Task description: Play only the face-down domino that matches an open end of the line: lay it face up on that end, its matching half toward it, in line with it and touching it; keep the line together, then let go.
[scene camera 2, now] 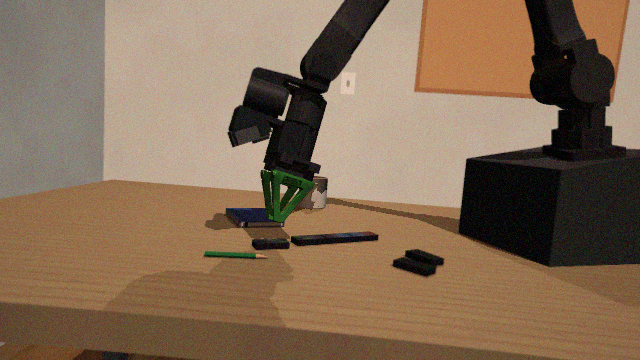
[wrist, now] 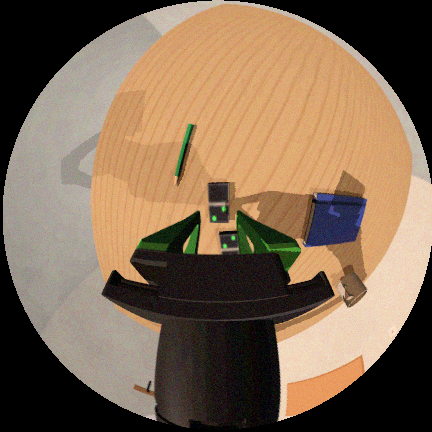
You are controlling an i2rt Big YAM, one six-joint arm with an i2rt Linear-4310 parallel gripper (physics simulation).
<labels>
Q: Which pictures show the gripper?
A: Scene camera 2 and the wrist view: all of them.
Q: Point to a black domino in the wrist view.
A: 218, 192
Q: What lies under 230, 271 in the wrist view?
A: The gripper.
</labels>
